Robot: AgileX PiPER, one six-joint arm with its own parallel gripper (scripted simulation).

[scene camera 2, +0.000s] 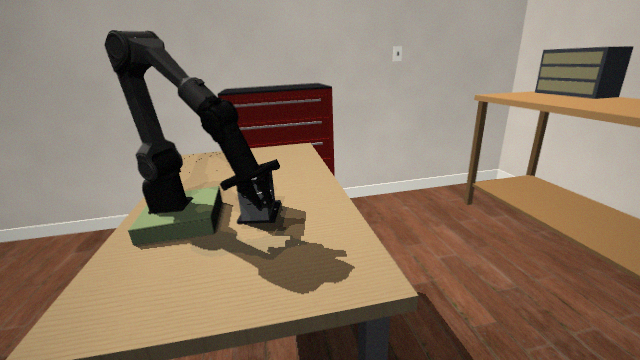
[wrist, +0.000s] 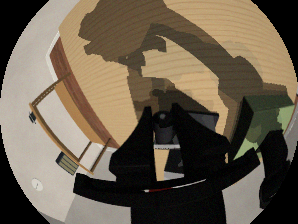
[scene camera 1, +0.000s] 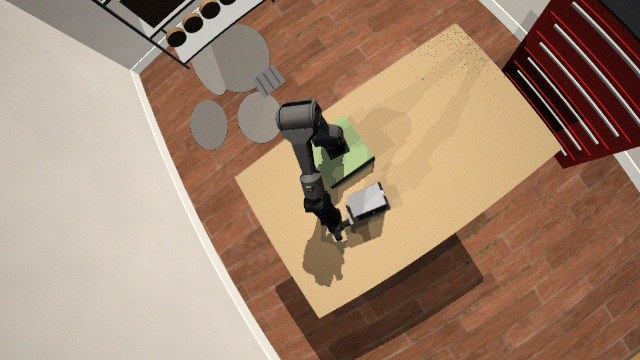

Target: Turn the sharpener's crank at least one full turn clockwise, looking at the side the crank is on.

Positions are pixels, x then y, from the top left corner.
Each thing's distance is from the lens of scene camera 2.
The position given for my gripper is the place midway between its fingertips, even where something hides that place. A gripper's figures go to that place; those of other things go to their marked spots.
my gripper (scene camera 2: 265,204): 72 cm
sharpener (scene camera 2: 250,213): 81 cm
